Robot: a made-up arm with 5 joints. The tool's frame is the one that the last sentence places. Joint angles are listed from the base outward.
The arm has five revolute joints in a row. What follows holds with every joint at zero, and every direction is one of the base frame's.
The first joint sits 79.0 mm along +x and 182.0 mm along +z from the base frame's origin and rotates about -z.
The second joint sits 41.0 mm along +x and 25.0 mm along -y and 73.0 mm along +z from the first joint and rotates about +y.
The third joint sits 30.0 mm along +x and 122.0 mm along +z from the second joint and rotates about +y.
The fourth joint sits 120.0 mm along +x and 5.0 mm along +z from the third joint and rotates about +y.
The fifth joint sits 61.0 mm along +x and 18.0 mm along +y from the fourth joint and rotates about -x.
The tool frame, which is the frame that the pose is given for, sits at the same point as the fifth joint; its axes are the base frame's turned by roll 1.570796, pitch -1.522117 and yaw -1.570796 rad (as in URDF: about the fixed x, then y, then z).
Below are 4 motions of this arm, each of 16 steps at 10 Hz.
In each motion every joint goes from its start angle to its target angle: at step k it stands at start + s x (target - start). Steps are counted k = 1, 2, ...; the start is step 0. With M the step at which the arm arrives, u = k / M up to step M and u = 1 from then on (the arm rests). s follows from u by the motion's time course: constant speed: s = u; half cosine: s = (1 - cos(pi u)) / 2; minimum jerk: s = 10 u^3 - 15 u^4 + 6 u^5.
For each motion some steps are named. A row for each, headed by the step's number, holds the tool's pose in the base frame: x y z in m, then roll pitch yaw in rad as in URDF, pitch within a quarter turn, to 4 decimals.
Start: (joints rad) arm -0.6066 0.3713 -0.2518 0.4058 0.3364
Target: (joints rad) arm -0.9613 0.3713 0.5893 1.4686 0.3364
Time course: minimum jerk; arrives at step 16
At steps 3, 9, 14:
3: 0.3121 0.1592 0.3082 -0.3797 -0.8970 1.0960
9: 0.2232 0.1458 0.2299 0.0363 0.1220 1.1150
14: 0.1669 0.1123 0.2221 0.2996 0.7841 1.3680

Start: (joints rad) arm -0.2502 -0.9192 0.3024 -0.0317 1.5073
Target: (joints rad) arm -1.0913 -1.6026 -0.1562 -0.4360 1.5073
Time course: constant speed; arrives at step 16
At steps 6, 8, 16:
6: 0.0965 0.0028 0.4934 -2.8011 -0.0376 2.2421
8: 0.0702 -0.0159 0.4943 -2.9934 -0.0166 2.3525
16: 0.0184 -0.1318 0.4476 2.5206 0.0655 2.7533

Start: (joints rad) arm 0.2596 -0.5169 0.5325 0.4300 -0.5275
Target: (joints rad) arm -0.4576 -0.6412 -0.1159 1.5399 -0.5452
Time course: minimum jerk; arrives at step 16
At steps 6, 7, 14, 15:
6: 0.2500 -0.0177 0.3718 0.7432 -0.8004 -0.9701
7: 0.2452 -0.0044 0.3790 0.7041 -0.7762 -0.8653
14: 0.1908 0.0457 0.4130 0.5168 -0.6321 -0.3200
15: 0.1892 0.0463 0.4136 0.5130 -0.6286 -0.3079

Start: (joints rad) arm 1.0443 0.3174 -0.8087 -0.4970 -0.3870
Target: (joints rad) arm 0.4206 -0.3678 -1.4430 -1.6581 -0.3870
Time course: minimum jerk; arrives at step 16
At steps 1, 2, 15, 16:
1: 0.1958 -0.2143 0.4741 2.8735 -0.5173 2.6057
2: 0.1957 -0.2099 0.4777 2.8924 -0.4872 2.6052
15: 0.0163 0.0205 0.4758 -0.9022 1.0354 -1.3960
16: 0.0159 0.0206 0.4754 -0.8933 1.0322 -1.3870

